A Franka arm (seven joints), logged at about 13 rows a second.
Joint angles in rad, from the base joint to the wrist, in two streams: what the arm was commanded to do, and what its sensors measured. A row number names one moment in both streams.
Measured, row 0:
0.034 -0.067 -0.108 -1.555 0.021 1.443 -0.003
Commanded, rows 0 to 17:
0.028 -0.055 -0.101 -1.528 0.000 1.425 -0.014
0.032 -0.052 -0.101 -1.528 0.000 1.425 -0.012
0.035 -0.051 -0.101 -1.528 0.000 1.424 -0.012
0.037 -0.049 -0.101 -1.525 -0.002 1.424 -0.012
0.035 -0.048 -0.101 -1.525 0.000 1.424 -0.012
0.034 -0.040 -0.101 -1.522 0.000 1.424 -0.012
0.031 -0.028 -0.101 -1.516 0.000 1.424 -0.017
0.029 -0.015 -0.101 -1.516 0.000 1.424 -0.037
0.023 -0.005 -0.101 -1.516 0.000 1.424 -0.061
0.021 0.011 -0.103 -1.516 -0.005 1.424 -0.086
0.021 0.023 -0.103 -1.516 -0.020 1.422 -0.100
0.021 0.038 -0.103 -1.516 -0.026 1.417 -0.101
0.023 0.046 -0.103 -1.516 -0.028 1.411 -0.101
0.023 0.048 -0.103 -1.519 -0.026 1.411 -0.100
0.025 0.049 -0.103 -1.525 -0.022 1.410 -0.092
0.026 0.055 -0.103 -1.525 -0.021 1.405 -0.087
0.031 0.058 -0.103 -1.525 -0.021 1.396 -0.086
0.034 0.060 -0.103 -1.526 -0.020 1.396 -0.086
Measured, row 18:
0.035 0.047 -0.110 -1.554 -0.005 1.422 -0.082
